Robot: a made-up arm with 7 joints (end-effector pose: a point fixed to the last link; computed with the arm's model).
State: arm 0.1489 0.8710 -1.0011 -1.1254 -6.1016 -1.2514 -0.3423
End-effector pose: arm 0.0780 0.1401 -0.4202 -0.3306 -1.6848 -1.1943
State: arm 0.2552 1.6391 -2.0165 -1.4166 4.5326 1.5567 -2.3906
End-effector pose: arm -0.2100 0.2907 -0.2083 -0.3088 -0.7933 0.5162
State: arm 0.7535 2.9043 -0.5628 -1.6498 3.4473 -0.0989 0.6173
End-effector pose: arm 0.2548 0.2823 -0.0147 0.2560 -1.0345 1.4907
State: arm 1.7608 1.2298 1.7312 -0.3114 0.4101 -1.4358 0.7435
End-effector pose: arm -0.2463 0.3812 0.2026 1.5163 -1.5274 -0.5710
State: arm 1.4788 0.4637 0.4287 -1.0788 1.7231 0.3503 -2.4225
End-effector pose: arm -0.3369 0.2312 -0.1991 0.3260 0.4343 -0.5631
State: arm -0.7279 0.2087 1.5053 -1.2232 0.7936 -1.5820 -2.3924
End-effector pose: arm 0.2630 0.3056 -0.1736 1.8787 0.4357 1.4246
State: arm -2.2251 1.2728 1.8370 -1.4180 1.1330 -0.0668 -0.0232
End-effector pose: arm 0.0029 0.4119 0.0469 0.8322 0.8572 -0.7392
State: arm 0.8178 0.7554 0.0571 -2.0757 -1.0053 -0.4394 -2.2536
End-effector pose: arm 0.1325 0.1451 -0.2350 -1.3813 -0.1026 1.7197
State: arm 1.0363 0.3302 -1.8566 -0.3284 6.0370 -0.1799 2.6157
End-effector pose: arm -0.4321 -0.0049 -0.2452 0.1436 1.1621 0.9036
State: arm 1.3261 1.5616 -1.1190 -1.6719 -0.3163 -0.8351 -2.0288
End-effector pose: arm -0.2935 0.1710 -0.1638 -0.6125 -1.4984 -2.6114
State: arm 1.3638 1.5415 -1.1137 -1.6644 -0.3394 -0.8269 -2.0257
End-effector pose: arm -0.3031 0.1636 -0.1566 -0.6412 -1.5006 -2.5857
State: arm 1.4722 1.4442 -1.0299 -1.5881 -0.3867 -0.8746 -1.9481
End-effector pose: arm -0.3271 0.1523 -0.1484 -0.6552 -1.4432 -2.4741
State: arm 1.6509 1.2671 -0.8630 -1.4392 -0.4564 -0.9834 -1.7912
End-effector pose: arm -0.3668 0.1369 -0.1272 -0.6622 -1.2808 -2.2671
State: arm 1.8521 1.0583 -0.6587 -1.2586 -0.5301 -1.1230 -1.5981
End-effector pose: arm -0.4112 0.1176 -0.0786 -0.6665 -1.0271 -1.9973
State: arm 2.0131 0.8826 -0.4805 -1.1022 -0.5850 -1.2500 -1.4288
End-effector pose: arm -0.4418 0.0948 -0.0155 -0.6518 -0.7783 -1.7375
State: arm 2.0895 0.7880 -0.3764 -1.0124 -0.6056 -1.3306 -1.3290
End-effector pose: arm -0.4532 0.0804 0.0242 -0.6176 -0.6352 -1.5824
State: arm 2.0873 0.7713 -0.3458 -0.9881 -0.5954 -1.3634 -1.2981
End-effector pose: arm -0.4548 0.0830 0.0270 -0.5815 -0.6086 -1.5511
